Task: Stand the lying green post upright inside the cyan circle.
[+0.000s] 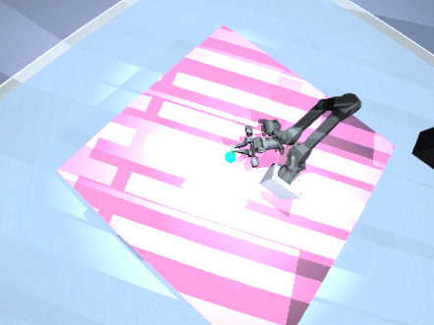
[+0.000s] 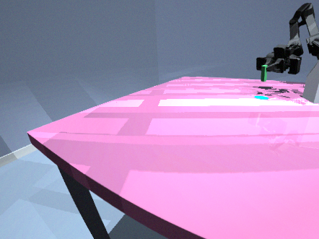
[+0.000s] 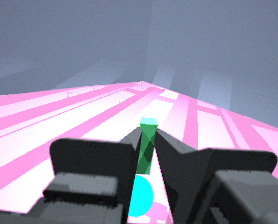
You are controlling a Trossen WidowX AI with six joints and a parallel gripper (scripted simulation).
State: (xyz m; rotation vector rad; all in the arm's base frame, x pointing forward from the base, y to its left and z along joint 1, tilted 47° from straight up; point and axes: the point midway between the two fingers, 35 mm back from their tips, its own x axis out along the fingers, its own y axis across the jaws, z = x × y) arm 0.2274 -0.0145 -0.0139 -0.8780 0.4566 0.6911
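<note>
Right now my gripper tip is 12 cm above the cyan circle. From my gripper tip the other things lie so: green post 2 cm below.
</note>
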